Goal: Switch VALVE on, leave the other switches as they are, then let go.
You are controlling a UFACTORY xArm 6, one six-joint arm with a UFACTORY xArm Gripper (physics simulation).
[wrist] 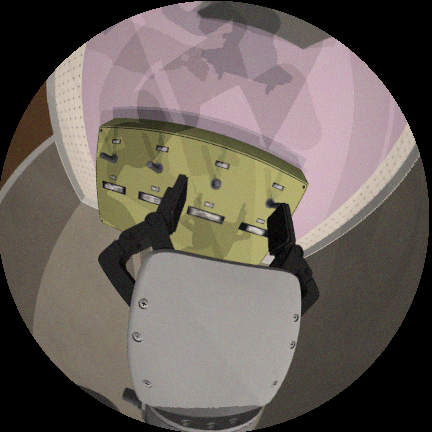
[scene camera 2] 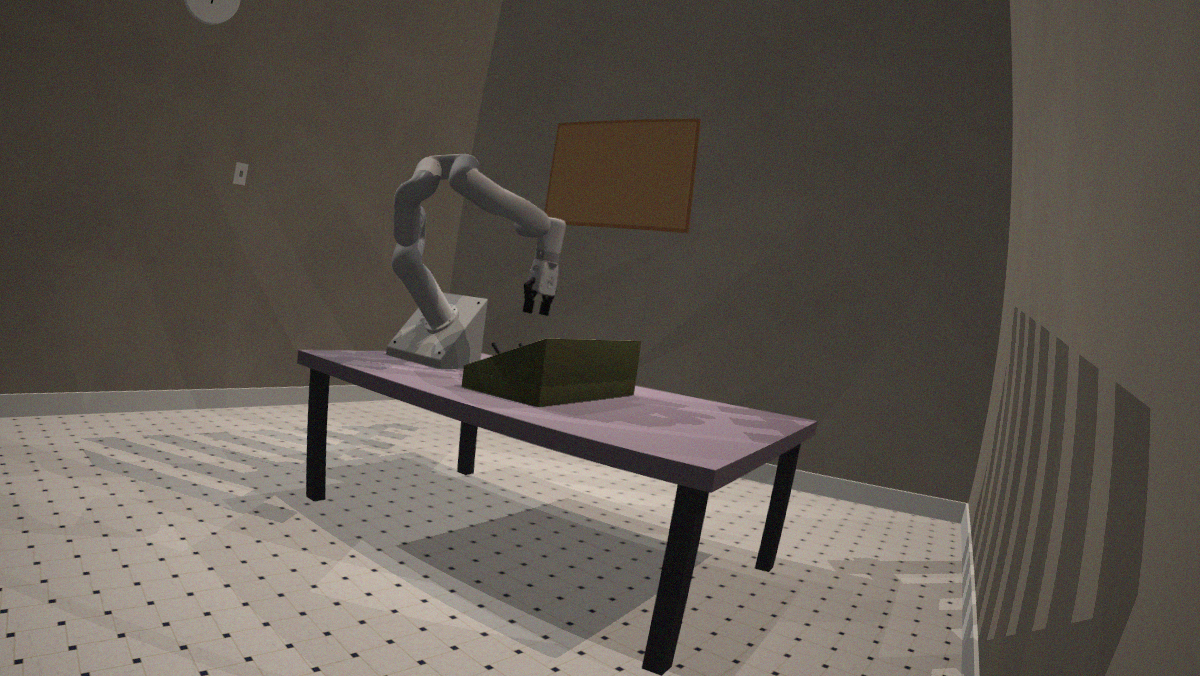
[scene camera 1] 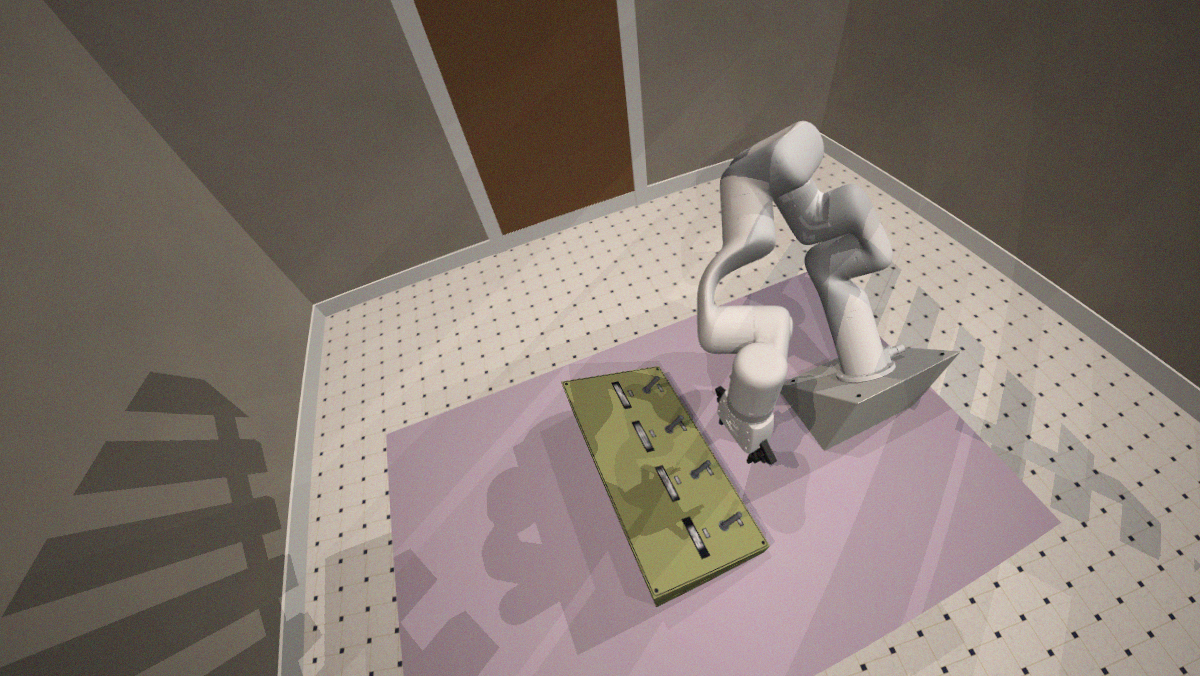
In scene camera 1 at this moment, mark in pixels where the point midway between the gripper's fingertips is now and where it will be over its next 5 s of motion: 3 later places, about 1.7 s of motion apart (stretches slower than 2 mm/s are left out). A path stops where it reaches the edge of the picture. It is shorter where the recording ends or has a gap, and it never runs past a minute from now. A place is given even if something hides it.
My gripper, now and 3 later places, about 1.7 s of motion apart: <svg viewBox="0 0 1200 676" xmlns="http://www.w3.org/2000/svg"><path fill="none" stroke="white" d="M739 439L653 381L721 461L716 458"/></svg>
